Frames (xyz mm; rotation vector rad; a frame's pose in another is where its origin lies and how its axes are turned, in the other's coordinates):
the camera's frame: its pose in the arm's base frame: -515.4 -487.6 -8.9 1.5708 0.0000 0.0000
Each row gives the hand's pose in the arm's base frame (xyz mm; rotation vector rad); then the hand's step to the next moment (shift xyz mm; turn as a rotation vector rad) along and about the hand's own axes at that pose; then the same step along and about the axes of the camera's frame.
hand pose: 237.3 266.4 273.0 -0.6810 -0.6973 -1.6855
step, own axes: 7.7 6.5 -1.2 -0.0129 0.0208 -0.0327
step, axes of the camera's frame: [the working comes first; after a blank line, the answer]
step, axes of the arm's base frame: 4.7 -7.0 5.6 0.0202 -0.0203 -0.0291

4.7 5.6 7.0 0.0202 -0.0291 0.0203
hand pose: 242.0 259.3 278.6 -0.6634 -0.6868 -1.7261
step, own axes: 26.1 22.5 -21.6 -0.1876 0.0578 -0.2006
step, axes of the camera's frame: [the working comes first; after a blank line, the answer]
step, axes of the arm's base frame: 13.8 -37.6 7.1 0.0820 -0.0394 -0.2655

13.8 7.1 37.6 0.0820 -0.2655 0.0394
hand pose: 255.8 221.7 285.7 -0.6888 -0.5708 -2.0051
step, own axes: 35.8 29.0 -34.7 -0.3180 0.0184 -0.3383
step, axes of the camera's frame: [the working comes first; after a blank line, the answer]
step, axes of the arm's base frame: 1.4 -57.6 1.8 0.0701 -0.0277 -0.4585

1.4 1.8 57.6 0.0701 -0.4585 0.0277
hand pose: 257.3 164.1 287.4 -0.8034 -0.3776 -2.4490
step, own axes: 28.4 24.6 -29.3 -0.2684 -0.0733 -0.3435
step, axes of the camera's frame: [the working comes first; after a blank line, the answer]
step, axes of the arm's base frame: -19.1 -43.5 -3.2 -0.0179 0.0256 -0.4409

-19.1 -3.2 43.5 -0.0179 -0.4409 -0.0256
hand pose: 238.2 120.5 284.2 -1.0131 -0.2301 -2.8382
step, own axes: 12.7 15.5 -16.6 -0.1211 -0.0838 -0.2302
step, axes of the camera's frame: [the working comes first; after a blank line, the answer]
step, axes of the arm's base frame: -17.5 -19.0 -3.0 -0.0628 0.0476 -0.2617

-17.5 -3.0 19.0 -0.0628 -0.2617 -0.0476
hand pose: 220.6 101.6 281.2 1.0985 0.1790 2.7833
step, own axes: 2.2 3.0 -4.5 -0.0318 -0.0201 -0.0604
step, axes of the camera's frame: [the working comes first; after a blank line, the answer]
step, axes of the arm's base frame: -4.9 -2.8 -1.3 -0.0166 0.0106 -0.0684

-4.9 -1.3 2.8 -0.0166 -0.0684 -0.0106
